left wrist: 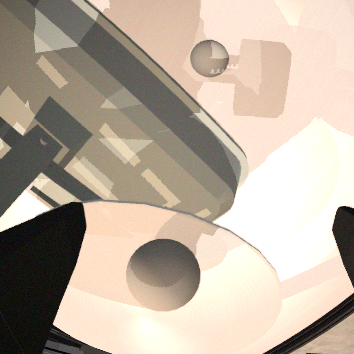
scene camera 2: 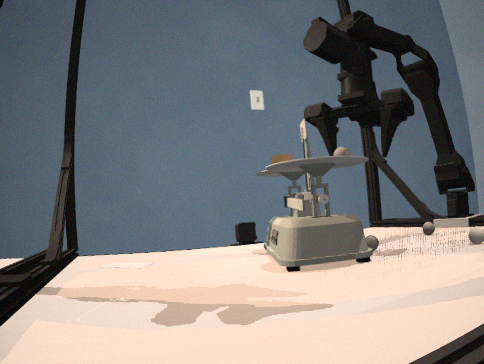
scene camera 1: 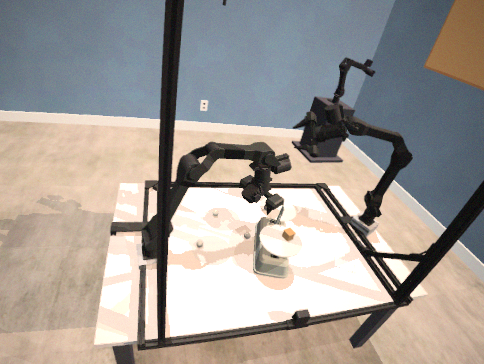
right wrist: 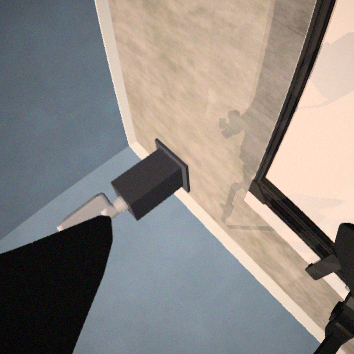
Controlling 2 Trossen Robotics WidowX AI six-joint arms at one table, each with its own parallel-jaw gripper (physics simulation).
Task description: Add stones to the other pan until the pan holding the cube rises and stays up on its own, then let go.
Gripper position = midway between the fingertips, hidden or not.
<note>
My right gripper (right wrist: 230,233) is open, holding nothing. I also see my left gripper (scene camera 2: 358,159) and a balance scale (scene camera 2: 307,237).
The balance scale also shows in scene camera 1 (scene camera 1: 265,263). My left gripper is seen too in the left wrist view (left wrist: 215,218) and in scene camera 1 (scene camera 1: 259,207). The right wrist view does not show the balance scale: it is out of frame.
</note>
